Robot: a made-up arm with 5 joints. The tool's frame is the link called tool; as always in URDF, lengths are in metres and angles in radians. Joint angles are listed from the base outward. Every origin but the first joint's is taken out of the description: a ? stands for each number. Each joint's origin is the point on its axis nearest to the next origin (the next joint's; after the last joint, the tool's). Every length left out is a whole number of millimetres.
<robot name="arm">
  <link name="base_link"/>
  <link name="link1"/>
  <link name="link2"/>
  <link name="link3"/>
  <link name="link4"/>
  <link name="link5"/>
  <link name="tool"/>
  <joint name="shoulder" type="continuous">
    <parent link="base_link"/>
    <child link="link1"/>
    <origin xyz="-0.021 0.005 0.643" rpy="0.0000 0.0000 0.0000"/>
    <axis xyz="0 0 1"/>
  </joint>
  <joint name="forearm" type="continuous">
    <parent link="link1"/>
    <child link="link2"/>
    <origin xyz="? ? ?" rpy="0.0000 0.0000 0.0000"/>
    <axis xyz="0 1 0"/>
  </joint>
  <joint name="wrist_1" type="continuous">
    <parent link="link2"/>
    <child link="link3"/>
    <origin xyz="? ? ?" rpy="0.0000 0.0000 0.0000"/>
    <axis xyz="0 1 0"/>
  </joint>
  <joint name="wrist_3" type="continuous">
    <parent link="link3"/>
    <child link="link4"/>
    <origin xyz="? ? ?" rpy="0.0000 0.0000 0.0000"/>
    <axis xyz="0 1 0"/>
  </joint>
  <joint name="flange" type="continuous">
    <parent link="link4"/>
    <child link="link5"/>
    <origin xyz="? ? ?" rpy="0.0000 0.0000 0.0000"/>
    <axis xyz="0 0 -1"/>
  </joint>
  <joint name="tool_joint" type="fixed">
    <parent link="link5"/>
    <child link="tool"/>
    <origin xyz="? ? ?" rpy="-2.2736 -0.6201 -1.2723"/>
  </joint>
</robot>
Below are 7 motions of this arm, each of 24 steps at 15 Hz.
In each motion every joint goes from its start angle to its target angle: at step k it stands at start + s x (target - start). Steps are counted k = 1, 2, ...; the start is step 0. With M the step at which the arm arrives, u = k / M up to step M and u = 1 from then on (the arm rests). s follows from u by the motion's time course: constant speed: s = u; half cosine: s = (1 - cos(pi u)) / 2; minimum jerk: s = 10 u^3 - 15 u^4 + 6 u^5.
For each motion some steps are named. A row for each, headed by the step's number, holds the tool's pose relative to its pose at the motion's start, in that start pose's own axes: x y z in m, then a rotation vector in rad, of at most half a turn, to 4 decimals.
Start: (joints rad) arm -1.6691 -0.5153 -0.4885 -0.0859 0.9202
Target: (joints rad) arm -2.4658 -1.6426 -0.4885 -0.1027 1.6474
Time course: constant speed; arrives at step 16
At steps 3, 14, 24:
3: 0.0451 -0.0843 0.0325 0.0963 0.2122 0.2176
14: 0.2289 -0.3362 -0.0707 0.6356 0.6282 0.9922
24: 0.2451 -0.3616 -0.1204 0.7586 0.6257 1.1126

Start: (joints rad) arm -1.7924 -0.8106 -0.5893 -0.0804 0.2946
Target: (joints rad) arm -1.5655 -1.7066 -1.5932 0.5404 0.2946
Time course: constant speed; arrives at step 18
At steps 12, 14, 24:
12: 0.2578 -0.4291 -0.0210 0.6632 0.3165 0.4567
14: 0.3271 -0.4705 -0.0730 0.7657 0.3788 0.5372
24: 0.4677 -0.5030 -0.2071 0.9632 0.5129 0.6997

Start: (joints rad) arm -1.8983 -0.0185 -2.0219 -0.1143 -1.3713
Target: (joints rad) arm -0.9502 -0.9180 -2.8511 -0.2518 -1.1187
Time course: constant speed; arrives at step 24
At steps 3, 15, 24:
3: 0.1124 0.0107 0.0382 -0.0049 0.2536 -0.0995
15: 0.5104 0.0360 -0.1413 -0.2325 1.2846 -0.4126
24: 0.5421 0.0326 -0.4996 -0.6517 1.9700 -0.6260

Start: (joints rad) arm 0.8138 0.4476 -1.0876 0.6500 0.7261
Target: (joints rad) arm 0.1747 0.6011 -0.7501 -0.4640 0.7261
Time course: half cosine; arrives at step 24
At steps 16, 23, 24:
16: 0.1293 0.1531 0.0877 0.1015 0.4377 0.4919
23: 0.1649 0.2093 0.0819 0.1492 0.6121 0.6161
24: 0.1655 0.2102 0.0817 0.1501 0.6153 0.6181

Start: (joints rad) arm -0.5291 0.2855 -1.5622 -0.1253 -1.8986
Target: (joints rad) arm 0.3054 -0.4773 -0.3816 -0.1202 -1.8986
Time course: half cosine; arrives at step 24
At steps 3, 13, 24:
3: 0.0065 -0.0108 0.0124 0.0315 0.0154 0.0061
13: 0.0912 -0.2000 0.1179 0.4889 0.1892 0.0612
24: 0.1256 -0.3755 0.1137 0.8857 0.2774 0.0580

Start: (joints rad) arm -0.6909 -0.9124 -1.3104 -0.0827 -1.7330
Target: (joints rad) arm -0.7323 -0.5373 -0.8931 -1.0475 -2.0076
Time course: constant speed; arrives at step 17
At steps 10, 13, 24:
10: -0.1406 -0.1019 0.0008 0.0492 -0.0902 -0.1788
13: -0.1722 -0.1407 -0.0081 0.0622 -0.1196 -0.2319
24: -0.2049 -0.1960 -0.0257 0.0784 -0.1604 -0.3024

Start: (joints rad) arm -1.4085 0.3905 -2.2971 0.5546 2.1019
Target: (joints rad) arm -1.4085 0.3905 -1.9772 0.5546 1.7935
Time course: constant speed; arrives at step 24
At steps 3, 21, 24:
3: 0.0031 0.0123 0.0133 0.0293 0.0051 -0.0469
21: 0.0367 0.0820 0.0922 0.1781 0.0263 -0.3439
24: 0.0448 0.0928 0.1050 0.1982 0.0282 -0.3957

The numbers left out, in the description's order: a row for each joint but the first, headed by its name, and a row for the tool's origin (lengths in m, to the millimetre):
forearm: -0.004 -0.018 0.000
wrist_1: 0.032 0.000 0.182
wrist_3: 0.078 0.000 -0.373
flange: 0.042 0.000 -0.060
tool: 0.003 0.027 0.000

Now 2 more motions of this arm.
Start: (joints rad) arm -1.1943 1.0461 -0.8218 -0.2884 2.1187
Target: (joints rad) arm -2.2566 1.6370 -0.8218 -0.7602 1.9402
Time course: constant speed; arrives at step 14
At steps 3, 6, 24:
3: 0.0263 -0.0045 0.0659 -0.0959 0.1393 0.0891
6: 0.0652 0.0062 0.1169 -0.1975 0.2765 0.1749
24: 0.1790 0.0880 0.1525 -0.4964 0.6261 0.3941

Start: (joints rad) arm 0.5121 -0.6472 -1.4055 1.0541 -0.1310
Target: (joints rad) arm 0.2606 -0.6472 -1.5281 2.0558 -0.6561
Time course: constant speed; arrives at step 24
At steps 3, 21, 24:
3: 0.0050 0.0077 -0.0063 -0.0619 -0.0948 -0.0460
21: 0.0426 0.0319 -0.0652 -0.4120 -0.6977 -0.1101
24: 0.0498 0.0314 -0.0770 -0.4631 -0.7980 -0.0832

